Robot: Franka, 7 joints.
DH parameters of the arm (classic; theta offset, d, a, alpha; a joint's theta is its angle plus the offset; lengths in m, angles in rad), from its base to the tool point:
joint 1: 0 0.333 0 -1.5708
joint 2: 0 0 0 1.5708
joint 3: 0 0.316 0.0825 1.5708
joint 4: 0 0 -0.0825 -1.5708
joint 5: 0 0.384 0 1.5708
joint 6: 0 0 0.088 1.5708
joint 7: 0 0.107 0 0
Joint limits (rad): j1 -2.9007..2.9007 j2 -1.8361..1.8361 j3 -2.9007..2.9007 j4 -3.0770..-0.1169 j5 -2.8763..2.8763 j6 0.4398..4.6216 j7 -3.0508..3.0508
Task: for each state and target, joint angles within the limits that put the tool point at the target. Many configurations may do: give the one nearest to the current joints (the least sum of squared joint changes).
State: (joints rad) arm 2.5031 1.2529 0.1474 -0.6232 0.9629 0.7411 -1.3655
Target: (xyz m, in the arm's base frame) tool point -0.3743 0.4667 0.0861
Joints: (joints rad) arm 2.1323 1.3932 -0.0856 -0.8346 0.8323 0.5807 -1.3655
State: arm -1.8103 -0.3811 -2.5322 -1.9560 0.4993 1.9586 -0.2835
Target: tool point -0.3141 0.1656 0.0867
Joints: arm -1.4984 -0.7585 -2.4410 -2.4224 0.4823 1.9106 -0.2835
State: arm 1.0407 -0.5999 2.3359 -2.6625 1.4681 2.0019 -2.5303
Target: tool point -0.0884 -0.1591 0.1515
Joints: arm 1.2033 -0.1322 2.5100 -3.0657 1.3469 1.6289 -2.5303
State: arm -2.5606 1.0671 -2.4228 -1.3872 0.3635 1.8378 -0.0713
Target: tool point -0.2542 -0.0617 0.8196
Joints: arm -2.1985 1.6044 -2.8619 -1.7955 0.2297 1.4360 -0.0713
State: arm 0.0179 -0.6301 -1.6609 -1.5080 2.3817 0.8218 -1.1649
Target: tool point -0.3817 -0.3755 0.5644
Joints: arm -0.2688 -0.7665 -1.8594 -1.9280 2.2532 0.5193 -1.1649
